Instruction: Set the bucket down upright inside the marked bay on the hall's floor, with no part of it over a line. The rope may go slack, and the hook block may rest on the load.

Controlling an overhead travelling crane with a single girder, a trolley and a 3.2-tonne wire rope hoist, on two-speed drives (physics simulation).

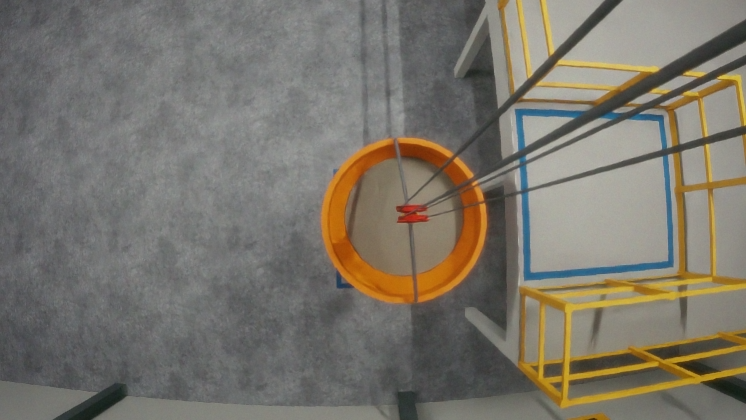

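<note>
The orange bucket (381, 234) hangs upright, seen from above with its round rim and pale inside bottom showing. My hook, under the red hook block (411, 213), holds the bucket by its thin grey bail, which runs across the rim. The ropes run from the block to the upper right. The marked bay on the floor (342, 285) shows as blue line pieces at the bucket's left edge, a corner at the lower left and a bit at the upper left. The rest of the bay is hidden under the bucket. The height of the bucket's bottom above the floor cannot be told.
A pale raised platform (595, 208) with another blue marked square stands to the right, close to the bucket. Yellow railings (566, 354) stand around it. Pale slanting legs stick out at its left side. A pale wall strip with dark posts (407, 404) runs along the bottom.
</note>
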